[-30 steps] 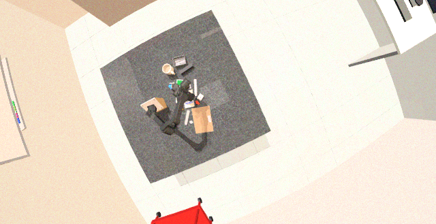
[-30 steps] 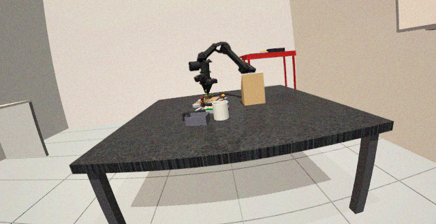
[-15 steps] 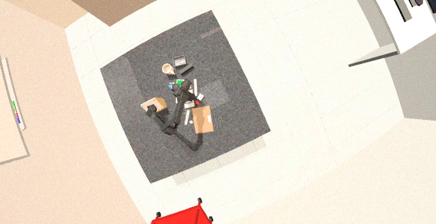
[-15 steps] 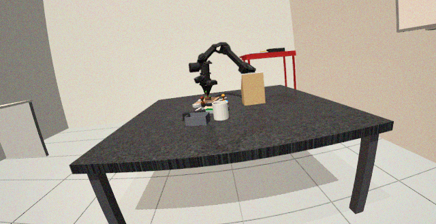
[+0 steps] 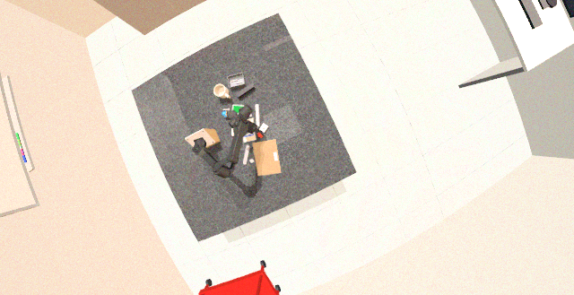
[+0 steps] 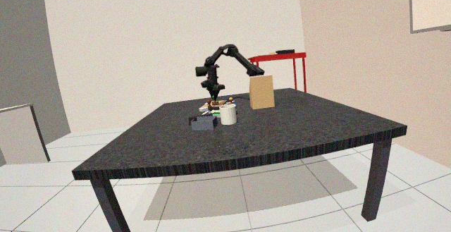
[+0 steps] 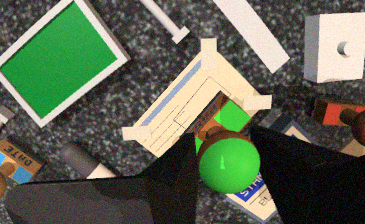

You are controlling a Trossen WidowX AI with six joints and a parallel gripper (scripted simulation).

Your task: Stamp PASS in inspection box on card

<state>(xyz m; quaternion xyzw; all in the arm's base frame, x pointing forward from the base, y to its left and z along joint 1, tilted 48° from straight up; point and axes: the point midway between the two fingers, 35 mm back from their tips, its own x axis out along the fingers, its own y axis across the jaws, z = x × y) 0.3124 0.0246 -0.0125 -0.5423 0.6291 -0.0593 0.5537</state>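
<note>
The cream inspection card lies 80 mm below my gripper tip, 20 mm behind it and 10 mm to the right of it. Round my gripper tip: blue-knobbed date stamp: 130 mm behind, 110 mm to the left, 60 mm below; then red-knobbed stamp: 100 mm to the right, 60 mm below, 50 mm ahead; then green ink pad: 110 mm to the left, 80 mm below, 30 mm behind.
</note>
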